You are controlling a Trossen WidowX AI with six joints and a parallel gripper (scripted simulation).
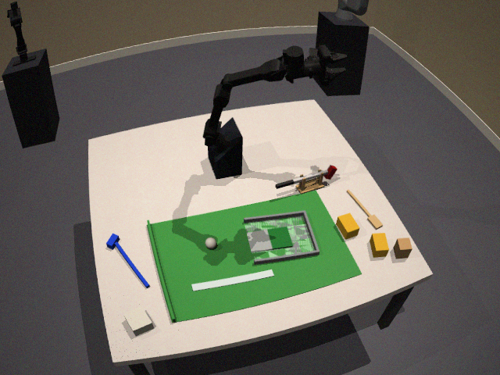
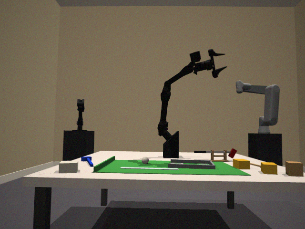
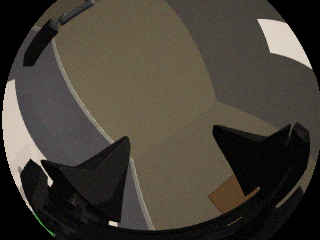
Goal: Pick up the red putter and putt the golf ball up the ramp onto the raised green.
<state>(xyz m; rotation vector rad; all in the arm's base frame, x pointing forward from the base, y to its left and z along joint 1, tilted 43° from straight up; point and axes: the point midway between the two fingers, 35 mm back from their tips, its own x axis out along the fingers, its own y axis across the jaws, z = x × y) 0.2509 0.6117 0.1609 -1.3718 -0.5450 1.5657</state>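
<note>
Right now the red putter is 9 cm behind my gripper tip, 5 cm to the right of it and 61 cm below it. Round my gripper tip: brown block: 37 cm ahead, 22 cm to the left, 64 cm below; then wooden paddle: 12 cm ahead, 16 cm to the left, 67 cm below; then wooden rack: 9 cm behind, 3 cm to the right, 64 cm below.
</note>
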